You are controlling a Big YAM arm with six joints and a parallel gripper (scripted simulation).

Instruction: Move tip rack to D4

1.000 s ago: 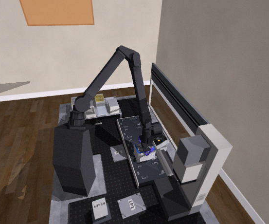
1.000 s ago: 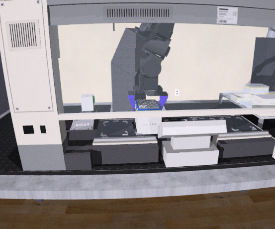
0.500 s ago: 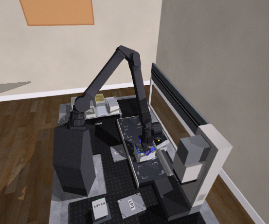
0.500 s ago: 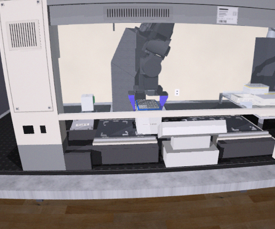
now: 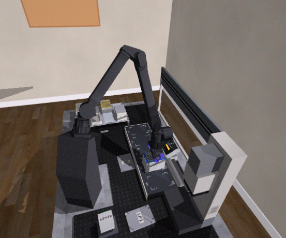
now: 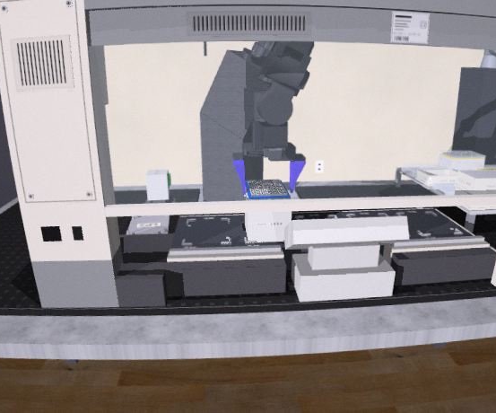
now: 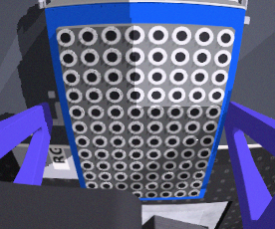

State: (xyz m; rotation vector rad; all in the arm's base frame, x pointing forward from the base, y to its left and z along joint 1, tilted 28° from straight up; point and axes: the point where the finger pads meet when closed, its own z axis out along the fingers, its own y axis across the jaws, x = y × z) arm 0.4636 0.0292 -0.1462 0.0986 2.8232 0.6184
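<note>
My gripper is now 20 mm above the tip rack. Round my hand: instrument tower 350 mm to the right, 150 mm ahead, 130 mm above; ready block 360 mm behind, 240 mm to the right, 70 mm below; regrip nest RG 170 mm behind, 140 mm below, 110 mm to the left.
</note>
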